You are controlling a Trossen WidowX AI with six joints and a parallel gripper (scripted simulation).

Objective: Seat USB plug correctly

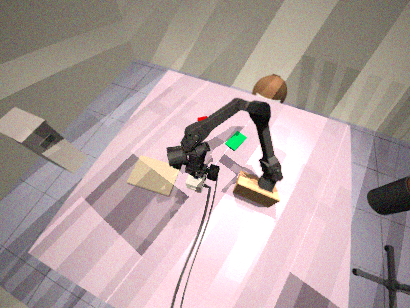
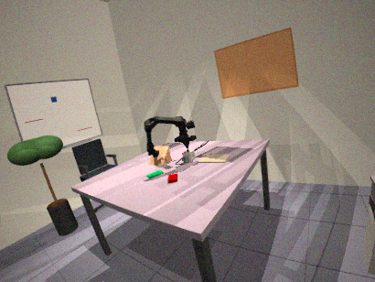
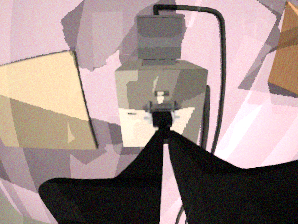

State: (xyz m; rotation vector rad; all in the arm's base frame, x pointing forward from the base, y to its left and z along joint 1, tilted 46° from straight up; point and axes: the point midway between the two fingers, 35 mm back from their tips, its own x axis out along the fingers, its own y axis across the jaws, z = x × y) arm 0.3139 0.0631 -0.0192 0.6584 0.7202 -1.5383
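My gripper tip is 20 mm above the dark USB plug. The rest, counted from my gripper tip: green block: 130 mm behind, 310 mm to the right, 100 mm below; red block: 80 mm ahead, 360 mm to the right, 90 mm below; pale yellow sheet: 220 mm ahead, 30 mm to the left, 100 mm below.
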